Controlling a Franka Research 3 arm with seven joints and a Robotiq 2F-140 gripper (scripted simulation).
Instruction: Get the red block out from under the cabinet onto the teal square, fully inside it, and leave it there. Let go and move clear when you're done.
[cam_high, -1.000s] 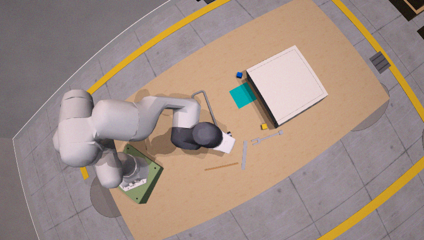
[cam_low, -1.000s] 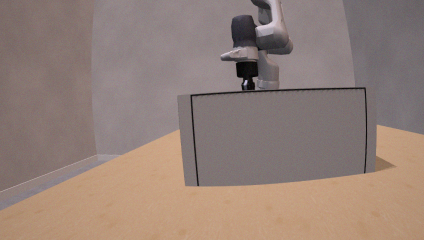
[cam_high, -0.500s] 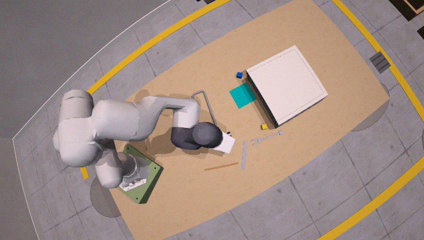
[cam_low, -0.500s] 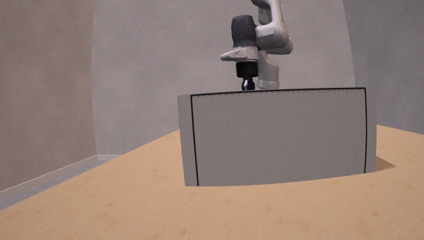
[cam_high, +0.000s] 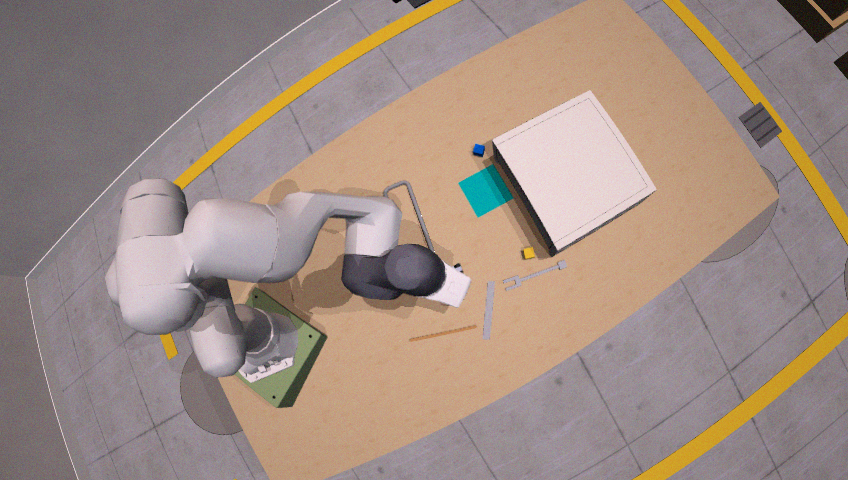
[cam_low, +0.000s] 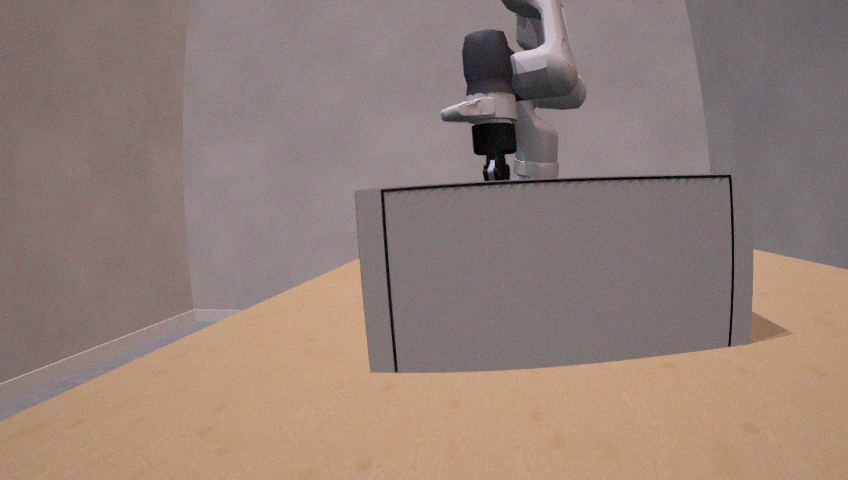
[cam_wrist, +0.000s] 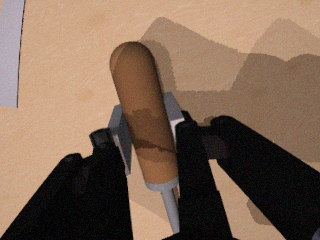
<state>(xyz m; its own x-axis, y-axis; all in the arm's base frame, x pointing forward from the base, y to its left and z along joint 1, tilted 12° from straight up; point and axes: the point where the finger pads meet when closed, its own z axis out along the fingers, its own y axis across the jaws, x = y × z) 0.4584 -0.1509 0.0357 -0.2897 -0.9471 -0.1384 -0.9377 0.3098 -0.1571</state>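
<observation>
Now: hand 13 cm to the right of the hook tool and 2 cm above it. Also, from my hand: yellow block 22 cm ahead, 8 cm to the right, 2 cm below; then grey bar 12 cm to the right, 5 cm ahead, 3 cm below; then thin wooden stick 10 cm to the right, 8 cm behind, 3 cm below.
</observation>
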